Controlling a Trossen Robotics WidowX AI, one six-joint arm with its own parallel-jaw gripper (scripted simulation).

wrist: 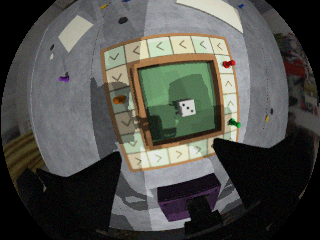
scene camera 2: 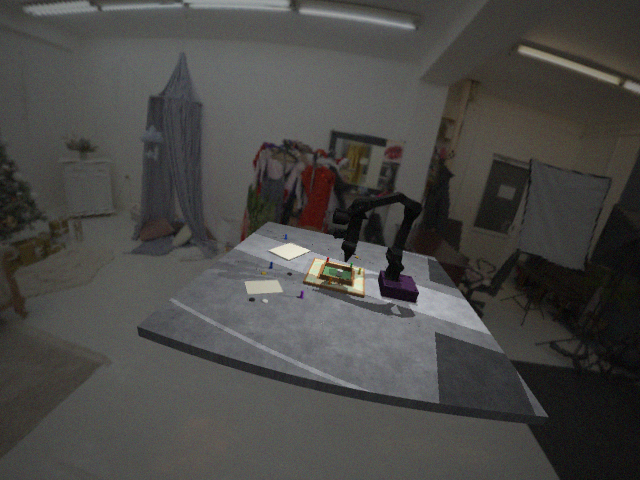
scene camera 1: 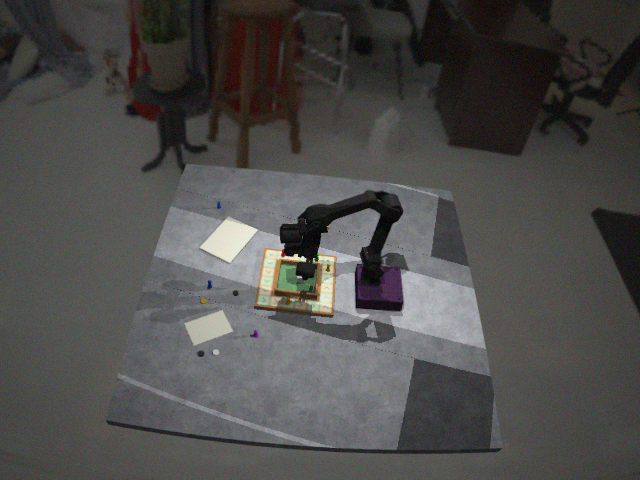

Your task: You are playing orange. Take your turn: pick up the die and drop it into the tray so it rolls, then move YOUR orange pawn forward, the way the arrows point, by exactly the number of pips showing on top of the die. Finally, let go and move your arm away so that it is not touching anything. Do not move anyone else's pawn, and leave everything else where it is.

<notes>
The gripper is open, with nothing in its grasp. Further things: a green tray.
The gripper is seen too in the wrist view.
</notes>
